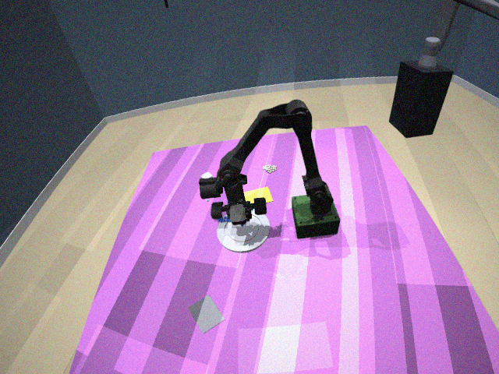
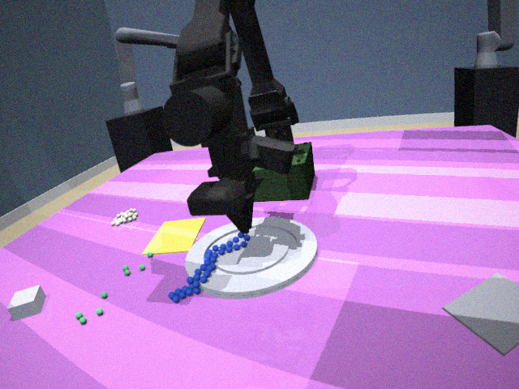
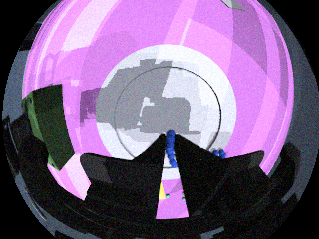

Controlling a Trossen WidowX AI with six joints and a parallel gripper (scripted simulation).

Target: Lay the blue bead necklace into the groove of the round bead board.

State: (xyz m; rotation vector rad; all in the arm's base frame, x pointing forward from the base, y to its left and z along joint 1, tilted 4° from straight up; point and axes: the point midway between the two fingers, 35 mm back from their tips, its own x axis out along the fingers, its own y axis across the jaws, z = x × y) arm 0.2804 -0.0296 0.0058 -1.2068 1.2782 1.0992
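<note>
Right now my gripper tip is 3 cm above the round white bead board. The rest, counted from my gripper tip: yellow sheet (7 cm behind, 16 cm to the right, 4 cm below); then grey tile (15 cm ahead, 30 cm to the left, 4 cm below); then cube (15 cm ahead, 33 cm to the right, 3 cm below).
</note>
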